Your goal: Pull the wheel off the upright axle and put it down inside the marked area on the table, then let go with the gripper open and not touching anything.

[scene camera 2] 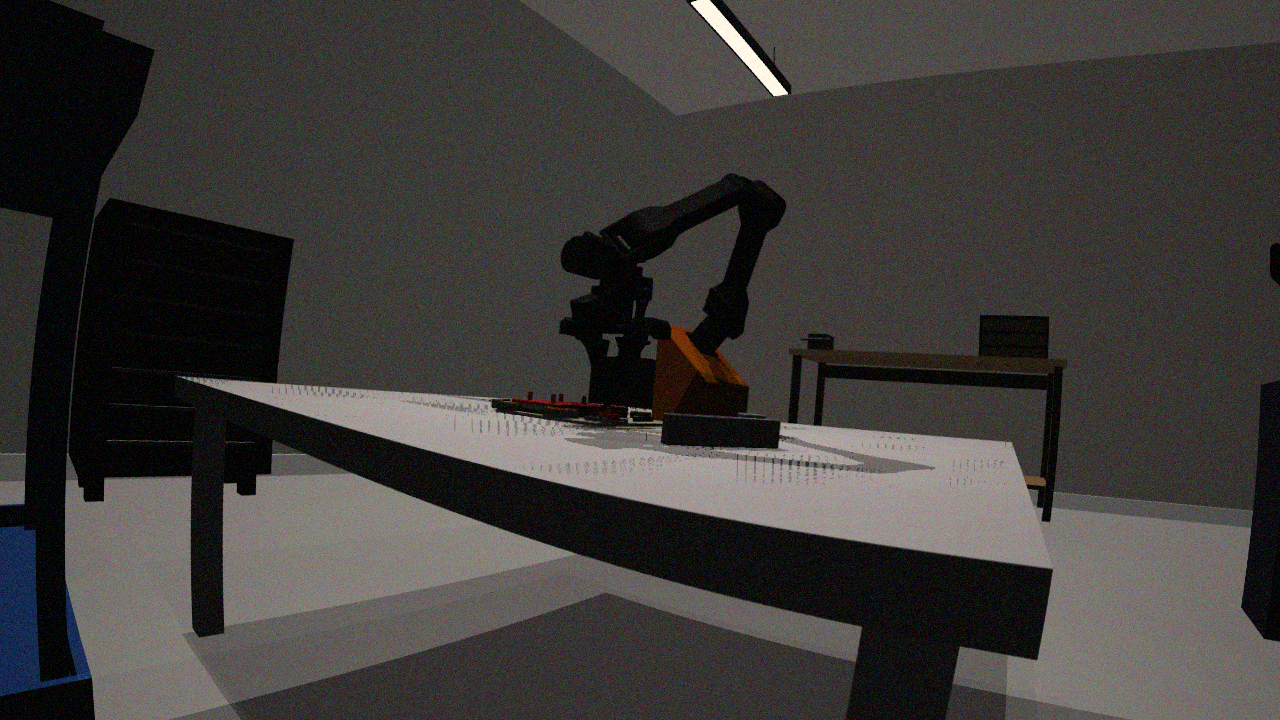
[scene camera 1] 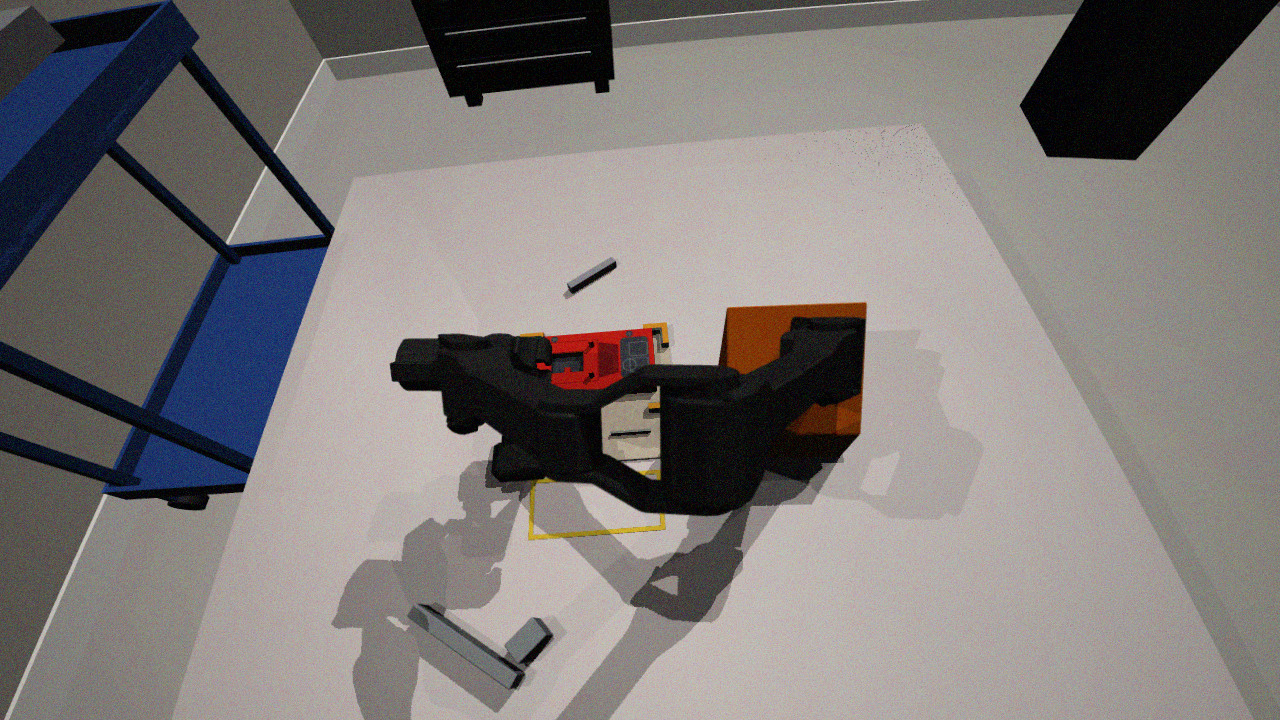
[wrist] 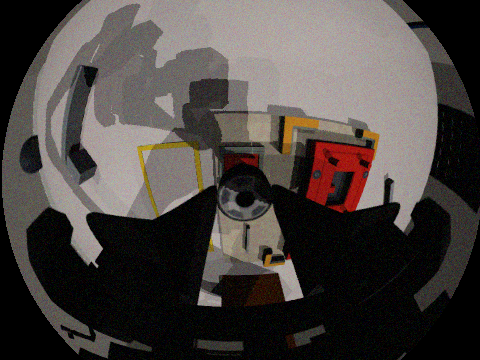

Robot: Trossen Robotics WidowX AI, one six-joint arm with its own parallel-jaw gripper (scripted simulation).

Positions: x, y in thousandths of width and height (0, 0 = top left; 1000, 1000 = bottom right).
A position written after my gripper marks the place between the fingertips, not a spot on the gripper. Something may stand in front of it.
Labels:
my gripper: scene camera 2 475, 531; scene camera 1 422, 598; wrist 509, 529

